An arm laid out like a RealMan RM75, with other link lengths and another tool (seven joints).
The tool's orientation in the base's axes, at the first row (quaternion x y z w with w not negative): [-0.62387, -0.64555, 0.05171, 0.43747]
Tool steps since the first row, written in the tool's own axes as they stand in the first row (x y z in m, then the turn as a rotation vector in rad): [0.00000, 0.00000, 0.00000, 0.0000, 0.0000, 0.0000]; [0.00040, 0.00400, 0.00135, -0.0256, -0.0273, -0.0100]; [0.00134, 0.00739, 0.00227, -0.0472, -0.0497, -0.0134]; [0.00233, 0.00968, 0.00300, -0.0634, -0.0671, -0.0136]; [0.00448, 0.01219, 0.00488, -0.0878, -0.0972, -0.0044]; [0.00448, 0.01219, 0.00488, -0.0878, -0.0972, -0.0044]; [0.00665, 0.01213, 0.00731, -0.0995, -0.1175, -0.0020]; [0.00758, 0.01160, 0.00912, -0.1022, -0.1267, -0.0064]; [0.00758, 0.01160, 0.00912, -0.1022, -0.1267, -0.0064]
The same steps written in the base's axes. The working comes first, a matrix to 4 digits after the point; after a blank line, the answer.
The tool's axes in the first row as the columns of a matrix, in the base's axes (used below as rounded here):
[0.1612, 0.7602, -0.6293]
[0.8507, 0.2162, 0.4791]
[0.5003, -0.6126, -0.6119]

[0.00000, 0.00000, 0.00000, 0.0000, 0.0000, 0.0000]; [0.00226, 0.00185, -0.00308, -0.0186, -0.0325, 0.0100]; [0.00441, 0.00383, -0.00525, -0.0370, -0.0573, 0.0150]; [0.00585, 0.00551, -0.00660, -0.0527, -0.0750, 0.0177]; [0.00692, 0.00878, -0.00821, -0.0853, -0.0978, 0.0183]; [0.00692, 0.00878, -0.00821, -0.0853, -0.0978, 0.0183]; [0.00569, 0.01178, -0.00858, -0.1041, -0.1110, 0.0234]; [0.00430, 0.01333, -0.00889, -0.1088, -0.1174, 0.0304]; [0.00430, 0.01333, -0.00889, -0.1088, -0.1174, 0.0304]
